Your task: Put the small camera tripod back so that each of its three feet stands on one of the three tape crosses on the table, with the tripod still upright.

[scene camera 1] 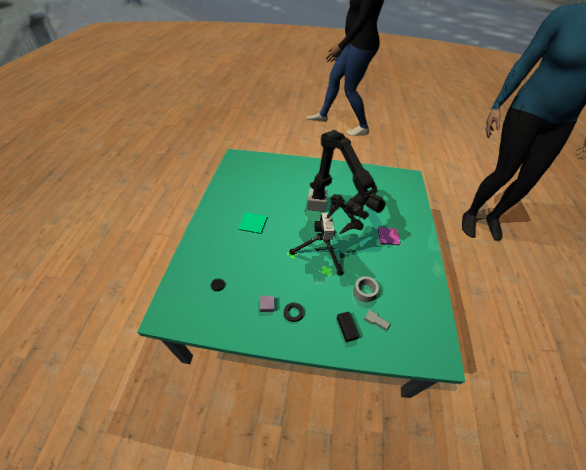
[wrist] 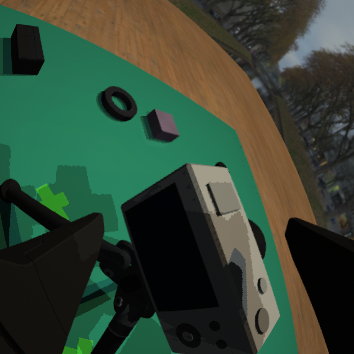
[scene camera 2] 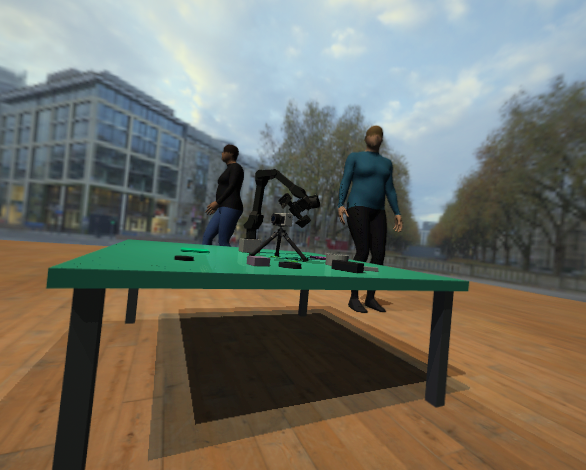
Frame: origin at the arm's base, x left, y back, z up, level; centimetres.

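Where they show: gripper, between the fingertips: (scene camera 1: 333, 226) (wrist: 199, 226) (scene camera 2: 289, 215); arm's base, origin of its link: (scene camera 1: 318, 195) (scene camera 2: 251, 239).
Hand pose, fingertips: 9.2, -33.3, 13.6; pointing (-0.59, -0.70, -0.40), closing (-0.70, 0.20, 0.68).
Observation:
Each offset is from my fingertips to the centre of the thing, as dx, dy, dz. "pt": to the spot under its first point.
The small tripod (scene camera 1: 334, 256) (scene camera 2: 293, 244) (wrist: 117, 327) stands upright, carrying a beige-and-black camera (scene camera 1: 328, 228) (scene camera 2: 284, 219) (wrist: 172, 250). In scene camera 1, its left foot is at a green tape cross @(pt -17.0, -3.3, -20.4) (scene camera 1: 290, 255); its front foot lies right of another green cross @(+0.5, -8.8, -21.0) (scene camera 1: 326, 271) (wrist: 52, 201), apart from it. A cross @(pt -2.5, +9.2, -21.0) (wrist: 85, 346) partly shows at the wrist view's bottom. Where the rear foot stands is unclear. My gripper (scene camera 1: 335, 224) (scene camera 2: 292, 212) (wrist: 199, 226) is open and empty, by the camera's upper back side. In the wrist view the camera appears between the fingers, ungripped.
A grey ring @(+18.4, -16.6, -18.6) (scene camera 1: 356, 290), black block @(+11.7, -34.9, -19.3) (scene camera 1: 348, 327), grey connector-like piece @(+24.0, -29.6, -20.3) (scene camera 1: 377, 320), black ring @(-10.7, -32.2, -20.3) (scene camera 1: 286, 312), mauve block @(-22.1, -31.0, -19.7) (scene camera 1: 267, 303) and black disc @(-45.7, -26.1, -20.5) (scene camera 1: 218, 285) lie toward the front. A green square @(pt -39.7, +12.0, -20.1) (scene camera 1: 253, 223) lies left, a magenta square @(pt +30.0, +17.7, -20.1) (scene camera 1: 389, 236) right. Two people stand beyond the table.

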